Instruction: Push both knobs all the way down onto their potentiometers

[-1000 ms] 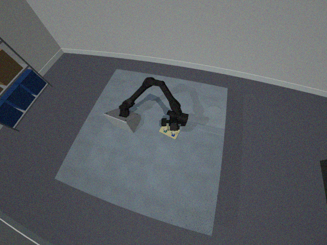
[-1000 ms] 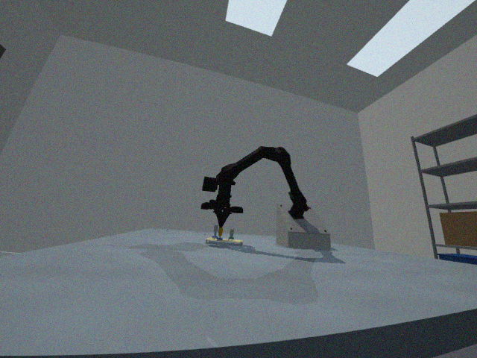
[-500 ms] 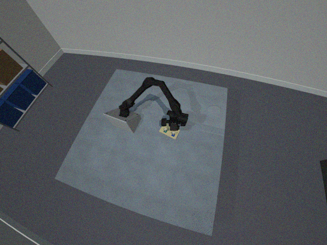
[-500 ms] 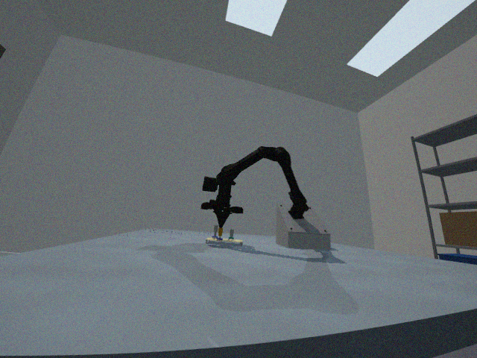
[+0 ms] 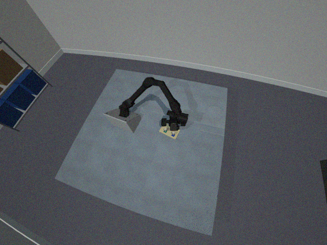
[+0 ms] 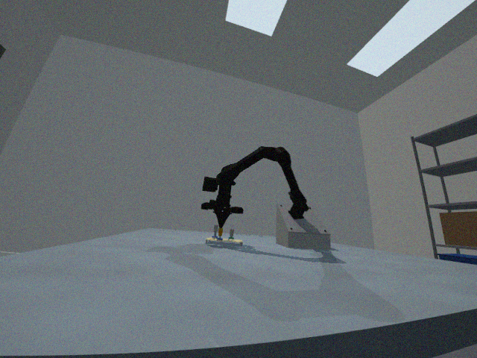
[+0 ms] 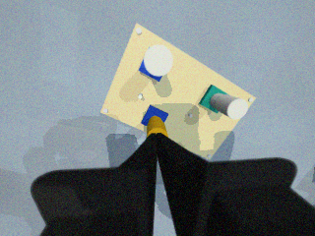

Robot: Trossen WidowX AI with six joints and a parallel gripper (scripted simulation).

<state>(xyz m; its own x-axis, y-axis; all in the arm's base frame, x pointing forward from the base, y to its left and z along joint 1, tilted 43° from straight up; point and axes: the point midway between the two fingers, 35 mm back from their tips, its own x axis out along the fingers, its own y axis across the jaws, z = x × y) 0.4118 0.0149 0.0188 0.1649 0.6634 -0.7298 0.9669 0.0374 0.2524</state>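
The orange knob lies 20 mm below my gripper tip. From my gripper tip the other things lie so: grey knob: 60 mm behind, 40 mm to the right, 20 mm below.
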